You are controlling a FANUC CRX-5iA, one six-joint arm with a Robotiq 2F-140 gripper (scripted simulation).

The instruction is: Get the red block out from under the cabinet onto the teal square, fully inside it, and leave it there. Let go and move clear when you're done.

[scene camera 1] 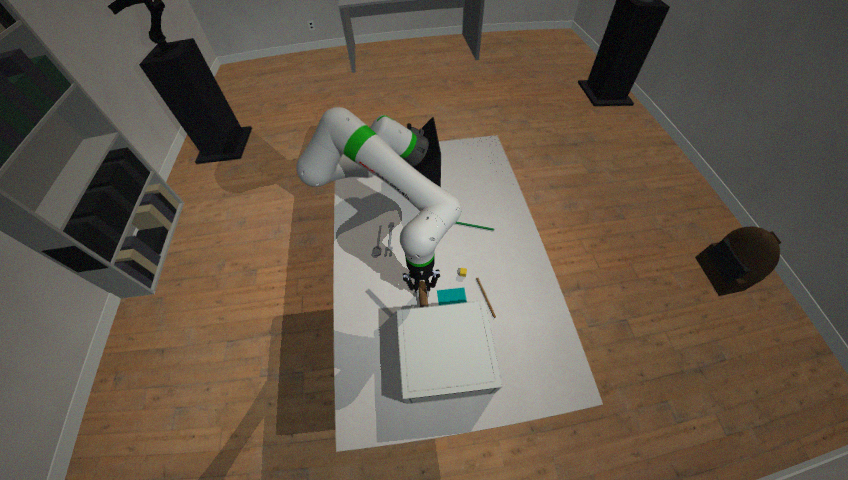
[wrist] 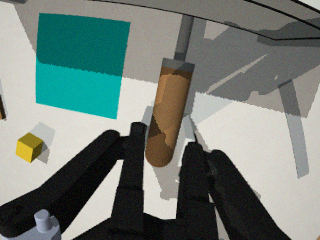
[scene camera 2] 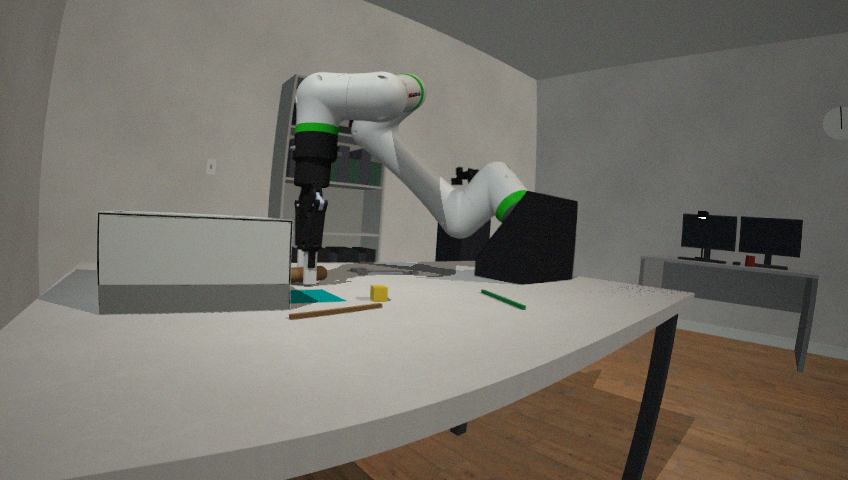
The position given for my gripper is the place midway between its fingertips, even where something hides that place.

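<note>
My gripper [scene camera 2: 306,282] is visible, and also appears in the wrist view [wrist: 165,120]. Also visible: a teal square [wrist: 79,60].
</note>
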